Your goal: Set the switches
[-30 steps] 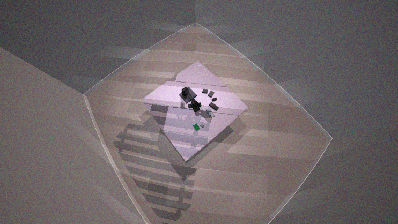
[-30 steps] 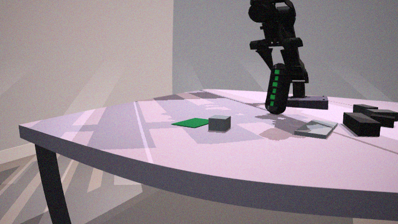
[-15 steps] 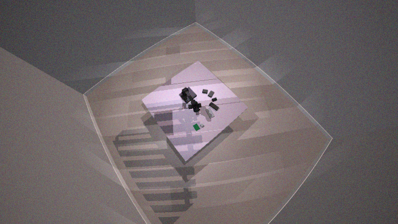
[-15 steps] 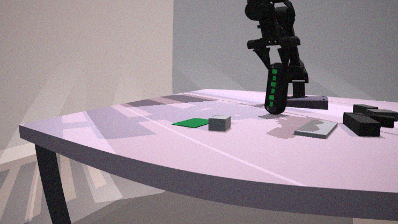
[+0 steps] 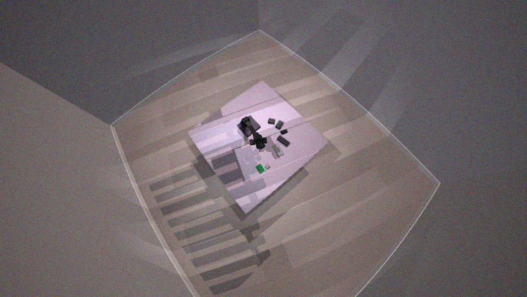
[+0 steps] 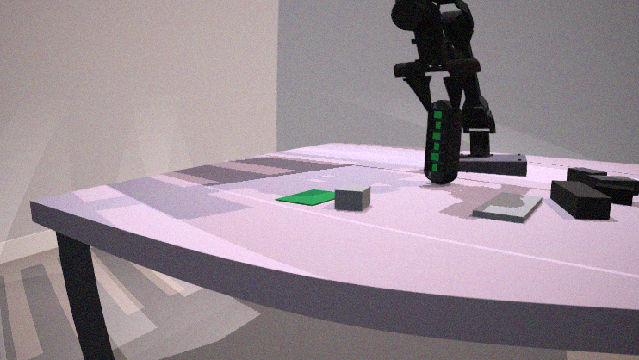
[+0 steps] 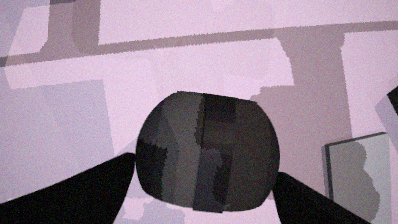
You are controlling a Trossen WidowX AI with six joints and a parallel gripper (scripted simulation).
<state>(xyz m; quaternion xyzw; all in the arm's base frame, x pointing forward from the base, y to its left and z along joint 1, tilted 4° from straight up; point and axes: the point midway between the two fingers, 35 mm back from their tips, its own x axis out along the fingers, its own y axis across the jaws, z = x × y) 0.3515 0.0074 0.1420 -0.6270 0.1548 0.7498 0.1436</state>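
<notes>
Right now the flat green plate is 23 cm ahead of my gripper tip, 13 cm to the right of it and 14 cm below it. Also, from my gripper tip: grey cube 26 cm ahead, 5 cm to the right, 12 cm below; light grey slab 15 cm ahead, 17 cm to the left, 13 cm below.
</notes>
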